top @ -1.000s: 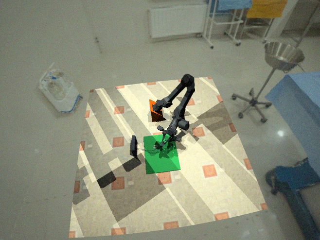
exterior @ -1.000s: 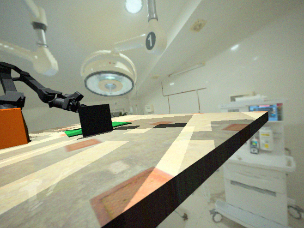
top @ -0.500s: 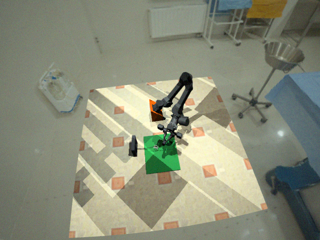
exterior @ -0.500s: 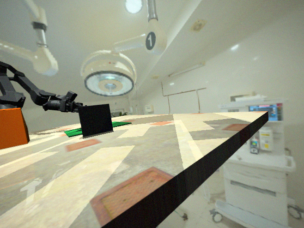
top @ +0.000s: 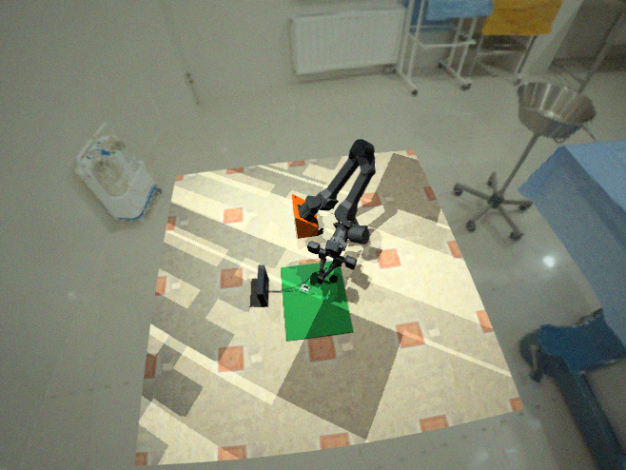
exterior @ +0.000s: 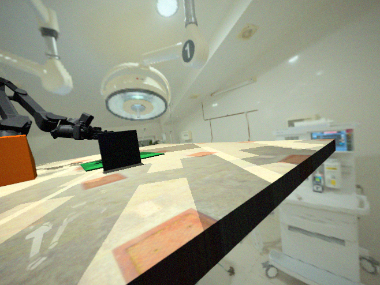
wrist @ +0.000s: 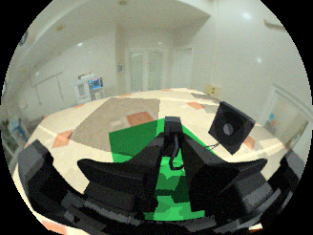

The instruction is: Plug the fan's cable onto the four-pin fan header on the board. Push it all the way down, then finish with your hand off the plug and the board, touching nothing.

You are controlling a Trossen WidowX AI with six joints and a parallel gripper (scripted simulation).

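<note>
Now: gripper tip 3 cm short of the green board, 4 cm to the left of it and 14 cm above it. From my gripper tip the other things lie so: white four-pin header 2 cm behind, 7 cm to the right, 12 cm below; black fan 3 cm behind, 21 cm to the right, 6 cm below; cable plug 1 cm below.
</note>
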